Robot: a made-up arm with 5 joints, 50 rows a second.
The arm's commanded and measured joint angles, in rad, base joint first. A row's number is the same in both.
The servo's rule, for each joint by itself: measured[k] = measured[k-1] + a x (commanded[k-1-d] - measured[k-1]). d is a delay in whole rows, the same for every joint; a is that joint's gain. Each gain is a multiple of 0.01, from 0.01 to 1. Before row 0 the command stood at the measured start. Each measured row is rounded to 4 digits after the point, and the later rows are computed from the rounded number. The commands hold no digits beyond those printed.
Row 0, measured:
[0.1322 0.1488 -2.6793 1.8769 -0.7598]
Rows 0 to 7, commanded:
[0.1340 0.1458 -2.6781 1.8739 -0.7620]
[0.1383 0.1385 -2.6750 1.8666 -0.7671]
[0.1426 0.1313 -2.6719 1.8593 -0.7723]
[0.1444 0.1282 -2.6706 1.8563 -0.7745]
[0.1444 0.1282 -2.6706 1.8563 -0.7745]
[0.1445 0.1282 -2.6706 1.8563 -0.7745]
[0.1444 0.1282 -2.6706 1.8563 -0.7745]
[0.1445 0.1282 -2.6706 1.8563 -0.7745]
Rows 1 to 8, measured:
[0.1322 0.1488 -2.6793 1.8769 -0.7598]
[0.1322 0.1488 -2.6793 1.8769 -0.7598]
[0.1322 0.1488 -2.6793 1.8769 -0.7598]
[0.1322 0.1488 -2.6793 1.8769 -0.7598]
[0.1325 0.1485 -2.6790 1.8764 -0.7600]
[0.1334 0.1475 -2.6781 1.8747 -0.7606]
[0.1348 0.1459 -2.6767 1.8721 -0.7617]
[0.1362 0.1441 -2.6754 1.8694 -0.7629]
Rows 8 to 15, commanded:
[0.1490 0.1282 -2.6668 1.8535 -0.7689]
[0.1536 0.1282 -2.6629 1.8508 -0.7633]
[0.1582 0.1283 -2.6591 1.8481 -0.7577]
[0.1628 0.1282 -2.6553 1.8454 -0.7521]
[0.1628 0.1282 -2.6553 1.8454 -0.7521]
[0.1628 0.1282 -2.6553 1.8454 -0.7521]
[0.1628 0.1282 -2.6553 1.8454 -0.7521]
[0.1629 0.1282 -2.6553 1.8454 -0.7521]
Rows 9 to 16, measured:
[0.1374 0.1425 -2.6743 1.8672 -0.7639]
[0.1385 0.1411 -2.6735 1.8653 -0.7649]
[0.1394 0.1398 -2.6729 1.8638 -0.7658]
[0.1402 0.1386 -2.6724 1.8625 -0.7666]
[0.1415 0.1376 -2.6712 1.8610 -0.7668]
[0.1433 0.1367 -2.6694 1.8593 -0.7665]
[0.1455 0.1359 -2.6671 1.8574 -0.7657]
[0.1481 0.1351 -2.6645 1.8554 -0.7645]

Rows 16 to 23, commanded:
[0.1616 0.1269 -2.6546 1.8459 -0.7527]
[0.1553 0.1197 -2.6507 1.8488 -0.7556]
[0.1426 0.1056 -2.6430 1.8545 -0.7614]
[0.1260 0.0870 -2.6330 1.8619 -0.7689]
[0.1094 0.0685 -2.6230 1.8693 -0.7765]
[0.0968 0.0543 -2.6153 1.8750 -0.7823]
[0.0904 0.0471 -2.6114 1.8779 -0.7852]
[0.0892 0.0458 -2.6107 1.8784 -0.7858]
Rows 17 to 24, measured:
[0.1503 0.1344 -2.6625 1.8537 -0.7634]
[0.1522 0.1338 -2.6609 1.8523 -0.7624]
[0.1538 0.1332 -2.6597 1.8511 -0.7615]
[0.1552 0.1327 -2.6587 1.8501 -0.7607]
[0.1562 0.1321 -2.6578 1.8494 -0.7600]
[0.1561 0.1309 -2.6562 1.8493 -0.7596]
[0.1541 0.1284 -2.6533 1.8502 -0.7598]
[0.1499 0.1243 -2.6488 1.8522 -0.7606]

